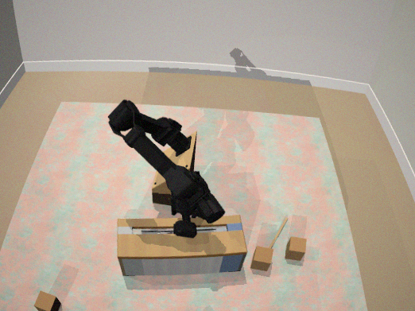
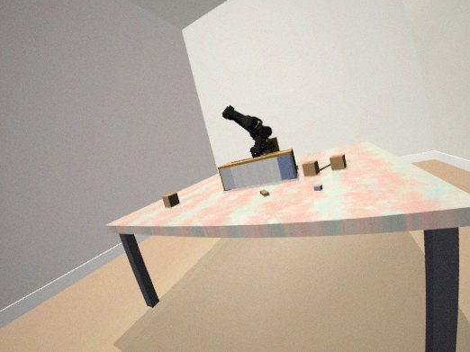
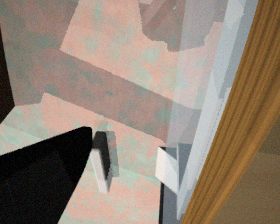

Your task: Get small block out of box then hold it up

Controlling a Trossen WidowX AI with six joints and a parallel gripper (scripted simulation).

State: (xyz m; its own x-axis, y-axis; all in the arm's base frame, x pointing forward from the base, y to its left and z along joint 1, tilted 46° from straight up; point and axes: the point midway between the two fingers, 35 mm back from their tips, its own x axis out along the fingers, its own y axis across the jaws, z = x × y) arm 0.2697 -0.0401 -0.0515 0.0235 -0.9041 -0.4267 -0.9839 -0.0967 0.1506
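Now: the wooden box 3 cm ahead of my gripper tip, 2 cm to the left of it and 2 cm below it. From my gripper tip the other things lie so: grey piece 32 cm ahead, 35 cm to the left, 8 cm below; thin stick 5 cm behind, 36 cm to the left, 8 cm below.
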